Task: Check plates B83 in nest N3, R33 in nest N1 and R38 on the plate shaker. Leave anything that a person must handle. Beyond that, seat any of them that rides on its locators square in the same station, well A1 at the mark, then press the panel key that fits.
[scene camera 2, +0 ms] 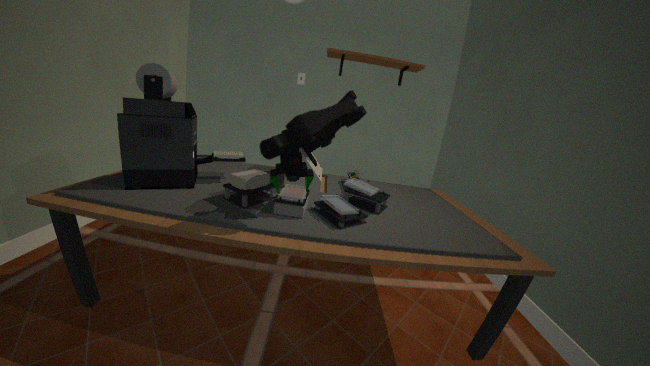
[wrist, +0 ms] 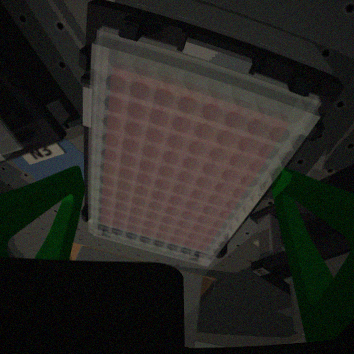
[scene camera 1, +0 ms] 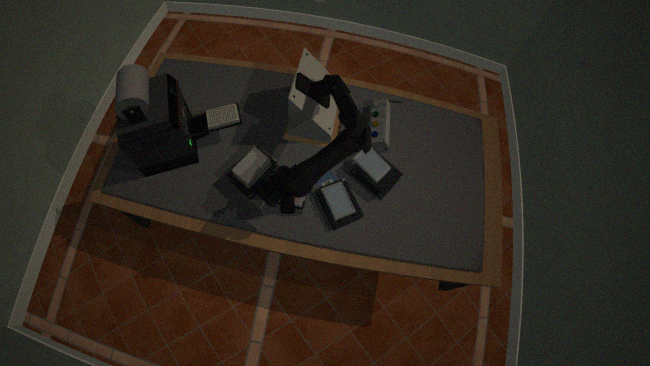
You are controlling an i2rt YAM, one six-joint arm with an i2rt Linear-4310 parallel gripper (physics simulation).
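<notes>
A clear plate with pink wells (scene camera 1: pixel 299 201) (scene camera 2: pixel 294 192) (wrist: pixel 185 150) lies on a dark-framed station at the front middle. My gripper (scene camera 2: pixel 292 184) (wrist: pixel 177 176) is open, its green fingers to either side of the plate's arm-side end, with nothing gripped; the arm hides the fingers in scene camera 1. The N3 tag (wrist: pixel 44 152) lies on a blue patch left of the plate in the wrist view. A pale plate (scene camera 1: pixel 339 200) (scene camera 2: pixel 340 204) sits on a station to the right, another pale plate (scene camera 1: pixel 371 165) (scene camera 2: pixel 361 187) on one behind it. Plate codes are unreadable.
A tall grey-topped block (scene camera 1: pixel 251 167) (scene camera 2: pixel 248 177) stands on a raised station close left. The key panel (scene camera 1: pixel 381 125) stands behind the right stations. A dark instrument (scene camera 1: pixel 157 130) (scene camera 2: pixel 159 145) at left holds out a white plate (scene camera 1: pixel 223 116) (scene camera 2: pixel 228 155). A white board (scene camera 1: pixel 312 67) is near the arm base.
</notes>
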